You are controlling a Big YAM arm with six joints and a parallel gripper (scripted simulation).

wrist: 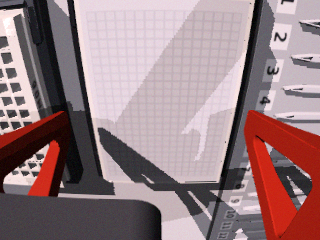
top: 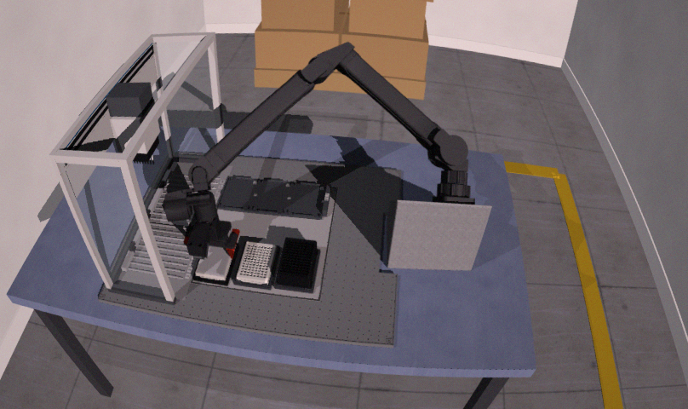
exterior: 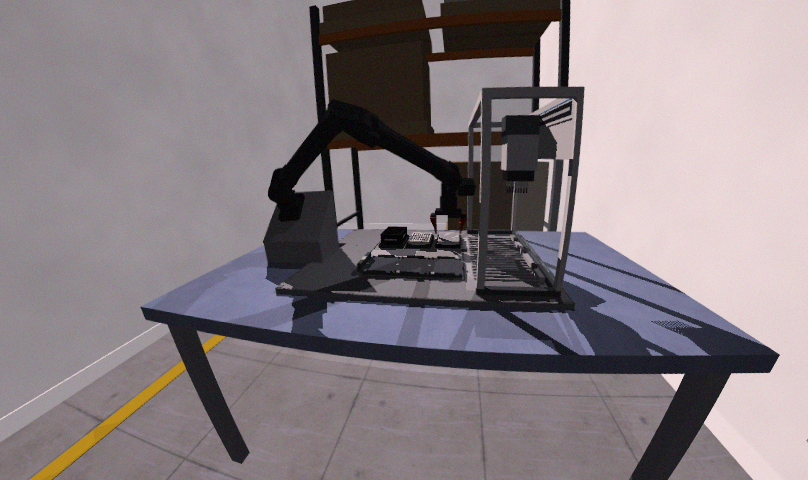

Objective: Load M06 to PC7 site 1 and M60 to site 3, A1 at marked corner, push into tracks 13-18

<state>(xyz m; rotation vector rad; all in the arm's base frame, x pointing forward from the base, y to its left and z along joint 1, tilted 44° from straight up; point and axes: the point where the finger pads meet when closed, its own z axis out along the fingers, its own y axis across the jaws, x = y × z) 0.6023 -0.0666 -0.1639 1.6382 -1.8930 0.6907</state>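
My gripper is now 40 mm above the black nest S3. From my hand the other things lie so: dark plate carrier PC7 (250 mm to the right, 140 mm behind, 30 mm below); white 96-well plate M06 (110 mm behind, 30 mm below, 10 mm to the left); plate nest S2 (110 mm behind, 40 mm below, 10 mm to the left).
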